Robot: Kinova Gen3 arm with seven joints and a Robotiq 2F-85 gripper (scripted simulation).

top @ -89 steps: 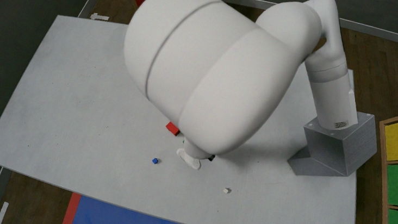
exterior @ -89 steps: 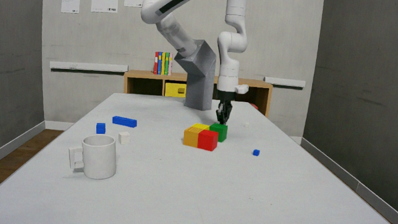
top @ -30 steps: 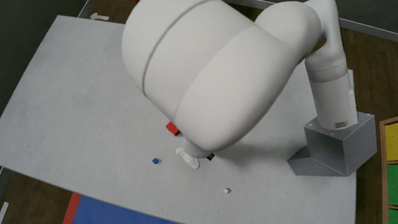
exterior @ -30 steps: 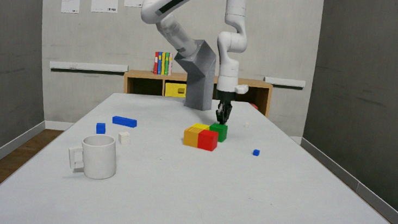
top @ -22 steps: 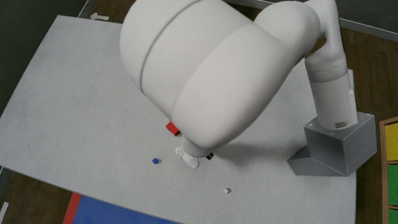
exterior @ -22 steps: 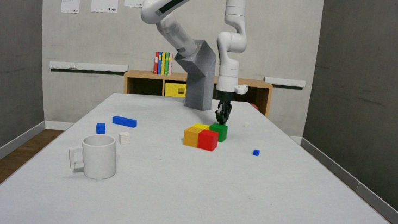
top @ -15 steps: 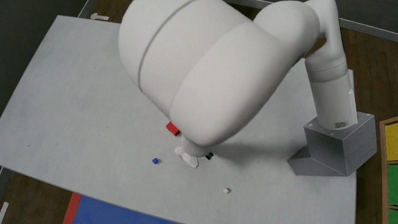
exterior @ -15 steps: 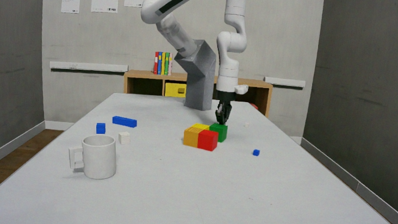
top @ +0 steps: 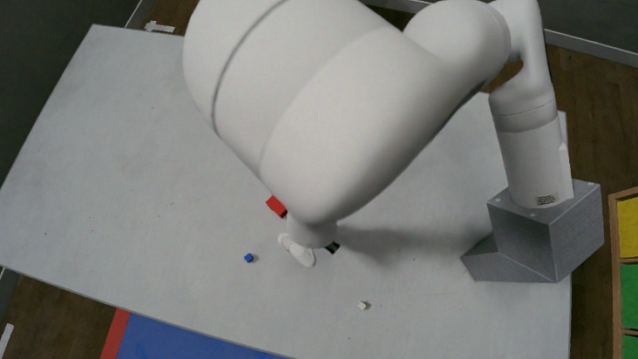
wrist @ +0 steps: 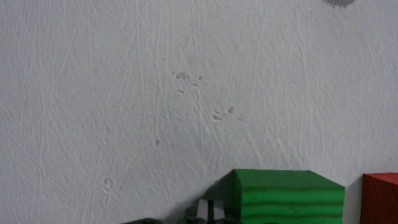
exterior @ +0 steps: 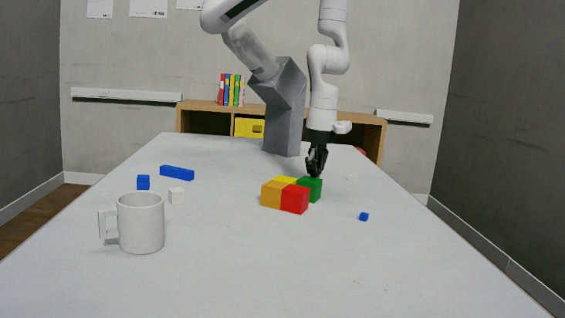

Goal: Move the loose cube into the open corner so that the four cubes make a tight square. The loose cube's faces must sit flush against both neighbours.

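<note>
The yellow cube lies 20 mm ahead of my hand, 90 mm to the right of it and 10 mm below it. Also, from my hand: green cube: 30 mm ahead, 30 mm to the right, 10 mm below; red cube: 90 mm ahead, 90 mm to the right, 10 mm below; orange cube: 60 mm ahead, 130 mm to the right, 10 mm below.
</note>
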